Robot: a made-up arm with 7 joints. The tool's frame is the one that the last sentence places.
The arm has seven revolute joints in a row. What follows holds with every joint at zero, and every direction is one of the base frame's. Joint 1 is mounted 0.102 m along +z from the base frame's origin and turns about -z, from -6.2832 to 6.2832 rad. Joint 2 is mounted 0.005 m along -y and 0.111 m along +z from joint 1 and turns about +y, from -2.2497 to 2.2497 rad. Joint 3 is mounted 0.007 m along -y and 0.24 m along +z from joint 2 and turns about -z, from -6.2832 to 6.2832 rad. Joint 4 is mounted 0.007 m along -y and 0.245 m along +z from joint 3 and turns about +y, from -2.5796 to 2.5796 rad. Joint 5 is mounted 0.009 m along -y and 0.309 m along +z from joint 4 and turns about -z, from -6.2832 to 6.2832 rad. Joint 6 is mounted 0.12 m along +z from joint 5 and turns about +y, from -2.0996 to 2.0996 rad. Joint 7 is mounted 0.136 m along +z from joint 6 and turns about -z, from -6.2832 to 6.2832 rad. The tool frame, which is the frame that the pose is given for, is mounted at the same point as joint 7; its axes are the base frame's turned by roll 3.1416, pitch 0 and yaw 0 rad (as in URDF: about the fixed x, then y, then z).
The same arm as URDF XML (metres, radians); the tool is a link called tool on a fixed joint. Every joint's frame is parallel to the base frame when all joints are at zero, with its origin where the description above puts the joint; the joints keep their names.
<robot name="arm">
<joint name="tool_fixed" type="fixed"><parent link="link7"/><child link="tool"/><origin xyz="0 0 0" rpy="-3.1416 0 0"/></joint>
<joint name="joint 7" type="revolute"><parent link="link6"/><child link="link7"/><origin xyz="0 0 0.136" rpy="0 0 0"/><axis xyz="0 0 -1"/><limit lower="-6.2832" upper="6.2832"/></joint>
<joint name="joint 6" type="revolute"><parent link="link5"/><child link="link6"/><origin xyz="0 0 0.12" rpy="0 0 0"/><axis xyz="0 1 0"/><limit lower="-2.0996" upper="2.0996"/></joint>
<joint name="joint 5" type="revolute"><parent link="link4"/><child link="link5"/><origin xyz="0 -0.009 0.309" rpy="0 0 0"/><axis xyz="0 0 -1"/><limit lower="-6.2832" upper="6.2832"/></joint>
<joint name="joint 4" type="revolute"><parent link="link3"/><child link="link4"/><origin xyz="0 -0.007 0.245" rpy="0 0 0"/><axis xyz="0 1 0"/><limit lower="-2.5796" upper="2.5796"/></joint>
<joint name="joint 3" type="revolute"><parent link="link2"/><child link="link3"/><origin xyz="0 -0.007 0.24" rpy="0 0 0"/><axis xyz="0 0 -1"/><limit lower="-6.2832" upper="6.2832"/></joint>
<joint name="joint 2" type="revolute"><parent link="link1"/><child link="link2"/><origin xyz="0 -0.005 0.111" rpy="0 0 0"/><axis xyz="0 1 0"/><limit lower="-2.2497" upper="2.2497"/></joint>
<joint name="joint 1" type="revolute"><parent link="base"/><child link="link1"/><origin xyz="0 0 0.102" rpy="0 0 0"/><axis xyz="0 0 -1"/><limit lower="-6.2832" upper="6.2832"/></joint>
<link name="base"/>
<link name="link1"/>
<link name="link2"/>
<link name="link3"/>
<link name="link4"/>
<link name="link5"/>
<link name="link6"/>
<link name="link7"/>
<link name="tool"/>
</robot>

